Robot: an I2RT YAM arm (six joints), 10 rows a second.
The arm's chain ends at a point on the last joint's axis. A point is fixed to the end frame.
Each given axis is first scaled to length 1.
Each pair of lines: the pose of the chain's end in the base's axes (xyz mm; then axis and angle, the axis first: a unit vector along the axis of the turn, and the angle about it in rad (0 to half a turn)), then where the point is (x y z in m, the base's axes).
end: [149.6 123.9 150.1 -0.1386 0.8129 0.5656 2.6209]
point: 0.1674 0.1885 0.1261
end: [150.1 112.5 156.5 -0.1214 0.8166 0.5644 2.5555]
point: 0.1728 0.1761 0.1340
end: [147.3 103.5 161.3 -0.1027 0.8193 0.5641 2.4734]
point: 0.1757 0.1655 0.1410
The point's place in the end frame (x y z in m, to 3 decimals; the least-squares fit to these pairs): 0.003 -0.004 0.071
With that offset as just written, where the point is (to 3 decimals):
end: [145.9 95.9 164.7 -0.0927 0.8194 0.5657 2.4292]
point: 0.177 0.157 0.146
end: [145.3 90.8 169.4 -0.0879 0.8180 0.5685 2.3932]
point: 0.179 0.151 0.152
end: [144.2 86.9 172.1 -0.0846 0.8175 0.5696 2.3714]
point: 0.179 0.147 0.156
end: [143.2 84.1 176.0 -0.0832 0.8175 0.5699 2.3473]
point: 0.179 0.144 0.161
